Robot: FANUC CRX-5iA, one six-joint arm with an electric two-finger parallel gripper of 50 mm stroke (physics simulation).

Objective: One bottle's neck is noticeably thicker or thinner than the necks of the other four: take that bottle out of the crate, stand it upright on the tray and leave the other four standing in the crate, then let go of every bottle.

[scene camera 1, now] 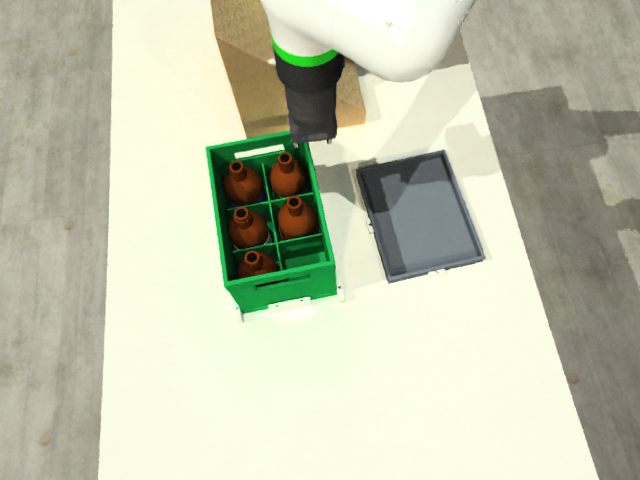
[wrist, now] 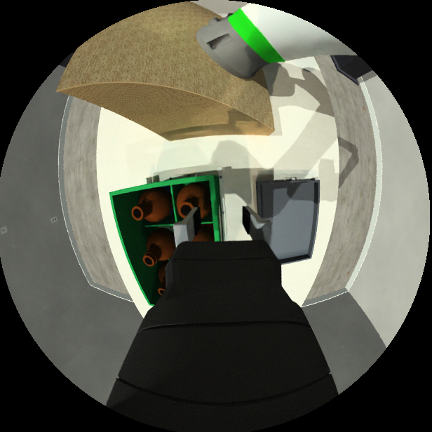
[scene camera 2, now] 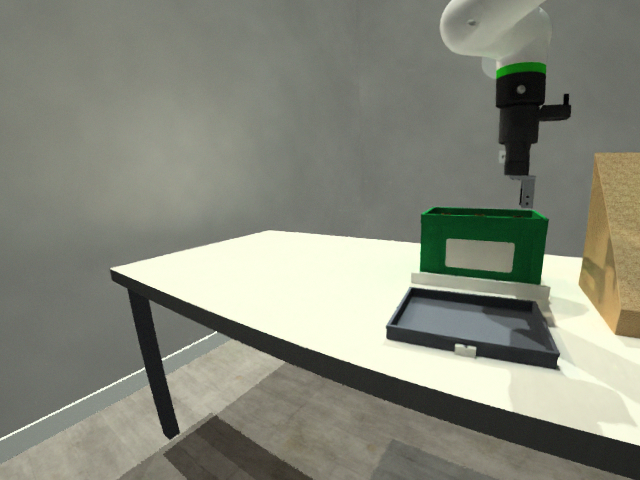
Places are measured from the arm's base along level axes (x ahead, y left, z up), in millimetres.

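Where they show: gripper, between the fingertips: (scene camera 1: 312, 140) (scene camera 2: 525, 206).
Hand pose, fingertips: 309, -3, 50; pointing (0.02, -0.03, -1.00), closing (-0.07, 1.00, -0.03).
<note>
Things, the pixels of their centre, and the offset from my fingertips, as dx, dy, dz. "spot": a spot on its surface instead. Level surfaces: height alone.
- green crate, middle of its body: (scene camera 1: 273, 223) (scene camera 2: 479, 245) +100, -88, -114
- grey tray, a spot on its surface: (scene camera 2: 465, 320) spot: +78, +189, -196
- low white rail, middle of its body: (scene camera 2: 475, 284) +88, +10, -186
- same white table, height of its surface: dz -201
The green crate (scene camera 1: 320, 284) (scene camera 2: 480, 227) (wrist: 125, 230) holds five brown bottles, upright: back left (scene camera 1: 242, 186) (wrist: 154, 206), back right (scene camera 1: 288, 179) (wrist: 192, 197), middle left (scene camera 1: 248, 230) (wrist: 161, 244), middle right (scene camera 1: 297, 220), front left (scene camera 1: 261, 262). The front right compartment is empty. The middle left bottle shows a ring below its lip; I cannot tell for certain which neck differs in thickness. The grey tray (scene camera 1: 429, 222) (scene camera 2: 465, 320) (wrist: 295, 225) is empty. My gripper (scene camera 1: 313, 142) (wrist: 221, 215) is open and empty, above the crate's right back edge.
A tan slanted block (scene camera 1: 258, 77) (scene camera 2: 617, 232) (wrist: 150, 65) stands behind the crate. Small white stops (scene camera 1: 289, 304) and a low white rail (scene camera 2: 480, 285) border the crate. The tray lies right of the crate in scene camera 1, on the same white table (scene camera 1: 310, 387) (scene camera 2: 258, 268).
</note>
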